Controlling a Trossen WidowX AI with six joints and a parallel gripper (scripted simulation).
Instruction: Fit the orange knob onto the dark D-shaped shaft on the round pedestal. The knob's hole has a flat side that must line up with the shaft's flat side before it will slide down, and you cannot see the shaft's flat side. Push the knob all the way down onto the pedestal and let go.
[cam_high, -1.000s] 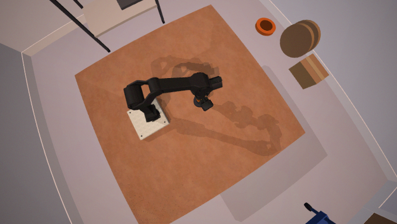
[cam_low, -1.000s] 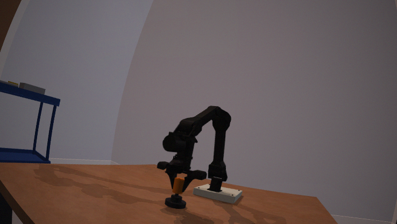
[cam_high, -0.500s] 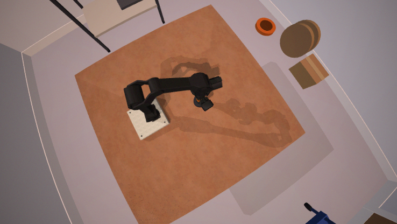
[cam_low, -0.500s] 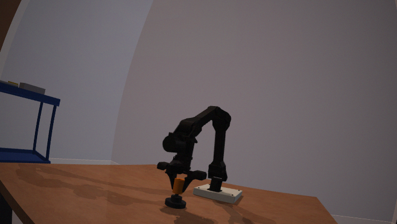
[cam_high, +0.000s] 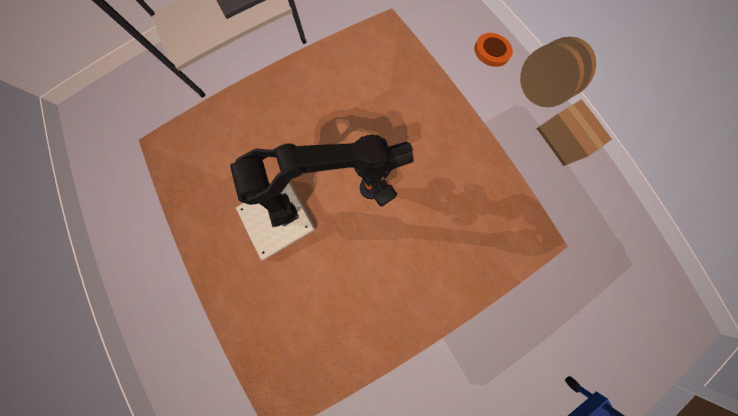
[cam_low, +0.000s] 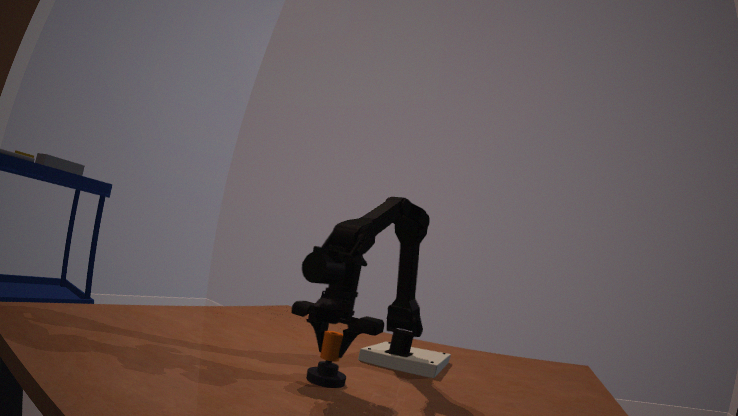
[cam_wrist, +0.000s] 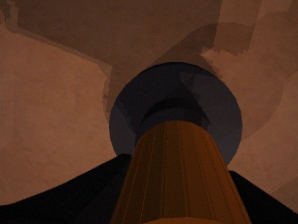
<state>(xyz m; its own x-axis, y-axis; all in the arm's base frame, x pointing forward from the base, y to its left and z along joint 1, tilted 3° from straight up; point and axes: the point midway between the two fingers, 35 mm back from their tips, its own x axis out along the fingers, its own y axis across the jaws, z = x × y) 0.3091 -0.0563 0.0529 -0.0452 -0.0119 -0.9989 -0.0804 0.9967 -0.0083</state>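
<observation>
Right now the dark round pedestal is 4 cm below my gripper tip. Also, from my gripper tip: orange knob: 2 cm above.
</observation>
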